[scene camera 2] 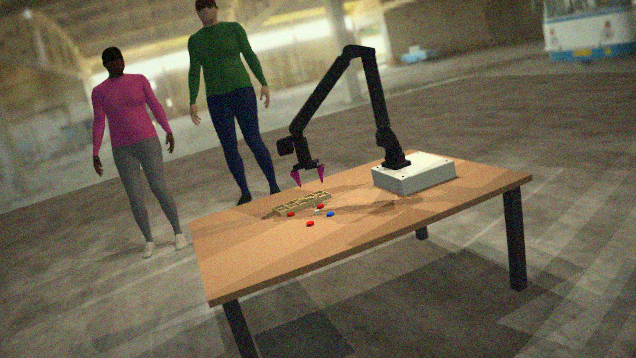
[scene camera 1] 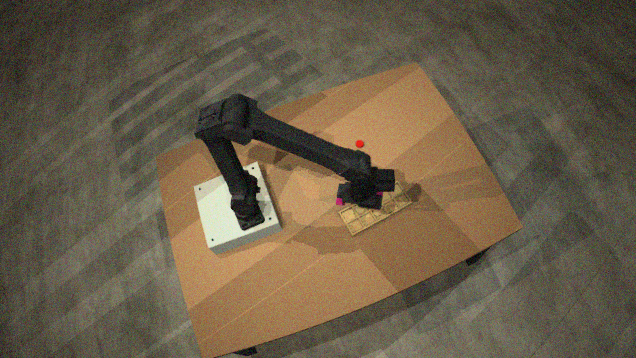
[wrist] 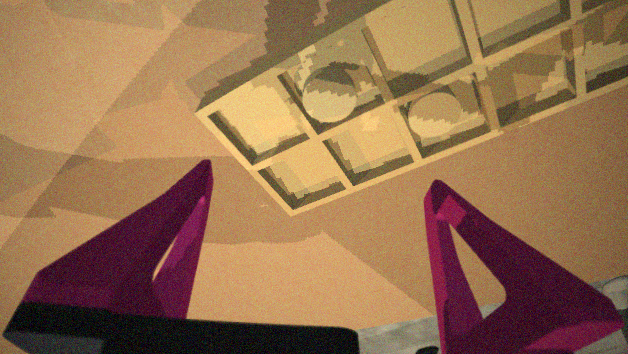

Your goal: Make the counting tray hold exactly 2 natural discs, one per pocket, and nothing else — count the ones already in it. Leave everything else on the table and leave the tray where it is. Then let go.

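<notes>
The counting tray (scene camera 1: 353, 233) (scene camera 2: 305, 206) (wrist: 254, 168) is a pale wooden grid of pockets lying on the table. In the wrist view one natural disc (wrist: 330, 95) lies in the far row's second pocket from the left end. Another natural disc (wrist: 435, 115) lies in the near row's third pocket. The tray's right end is cut off in that view, and the arm covers part of it in scene camera 1. My gripper (scene camera 1: 359, 197) (scene camera 2: 311, 183) (wrist: 324, 180) is wide open and empty, above the tray, with its magenta fingertips apart from it.
In scene camera 2, three red discs (scene camera 2: 291, 214) (scene camera 2: 320, 206) (scene camera 2: 310, 223), a blue disc (scene camera 2: 330, 214) and a small pale piece (scene camera 2: 317, 212) lie beside the tray. One red disc (scene camera 1: 359, 144) shows in scene camera 1. The arm stands on a white box (scene camera 1: 215, 200) (scene camera 2: 390, 182).
</notes>
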